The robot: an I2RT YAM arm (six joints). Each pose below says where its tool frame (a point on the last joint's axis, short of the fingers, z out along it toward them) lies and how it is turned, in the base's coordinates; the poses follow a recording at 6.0 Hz.
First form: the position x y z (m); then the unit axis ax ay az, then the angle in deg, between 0 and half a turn.
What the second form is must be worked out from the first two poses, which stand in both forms.
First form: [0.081, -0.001, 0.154, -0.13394, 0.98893, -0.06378, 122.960]
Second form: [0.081, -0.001, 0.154, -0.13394, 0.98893, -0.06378, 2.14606]
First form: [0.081, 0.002, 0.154, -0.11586, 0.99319, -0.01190, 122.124]
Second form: [0.081, 0.002, 0.154, -0.11586, 0.99319, -0.01190, 2.13147]
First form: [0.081, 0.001, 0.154, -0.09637, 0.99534, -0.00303, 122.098]
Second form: [0.081, 0.001, 0.154, -0.09637, 0.99534, -0.00303, 2.13101]
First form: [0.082, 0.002, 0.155, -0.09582, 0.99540, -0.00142, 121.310]
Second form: [0.082, 0.002, 0.155, -0.09582, 0.99540, -0.00142, 2.11726]
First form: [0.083, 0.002, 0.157, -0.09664, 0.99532, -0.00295, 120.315]
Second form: [0.083, 0.002, 0.157, -0.09664, 0.99532, -0.00295, 2.09989]
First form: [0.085, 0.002, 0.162, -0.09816, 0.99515, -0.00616, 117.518]
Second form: [0.085, 0.002, 0.162, -0.09816, 0.99515, -0.00616, 2.05108]
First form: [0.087, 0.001, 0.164, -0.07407, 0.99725, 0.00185, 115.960]
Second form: [0.087, 0.001, 0.164, -0.07407, 0.99725, 0.00185, 2.02388]
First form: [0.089, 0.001, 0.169, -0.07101, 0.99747, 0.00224, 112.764]
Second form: [0.089, 0.001, 0.169, -0.07101, 0.99747, 0.00224, 1.96810]
